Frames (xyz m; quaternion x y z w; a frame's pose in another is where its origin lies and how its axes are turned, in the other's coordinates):
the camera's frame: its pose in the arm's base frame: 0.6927 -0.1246 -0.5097 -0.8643 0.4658 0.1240 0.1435
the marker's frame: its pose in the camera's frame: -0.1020 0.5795 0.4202 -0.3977 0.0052 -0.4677 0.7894
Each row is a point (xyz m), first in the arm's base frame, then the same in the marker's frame.
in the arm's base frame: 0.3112 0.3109 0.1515
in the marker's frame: -0.2559 -0.0972 -1.1894
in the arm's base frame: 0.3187 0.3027 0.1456
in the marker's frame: -0.2473 -0.0896 -1.1842
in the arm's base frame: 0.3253 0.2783 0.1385
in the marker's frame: -0.2405 -0.0676 -1.1716
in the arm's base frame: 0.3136 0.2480 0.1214
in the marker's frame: -0.2462 -0.0475 -1.1414
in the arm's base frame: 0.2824 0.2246 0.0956
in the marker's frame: -0.2651 -0.0410 -1.0991
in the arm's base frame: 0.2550 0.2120 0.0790
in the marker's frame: -0.2835 -0.0408 -1.0701
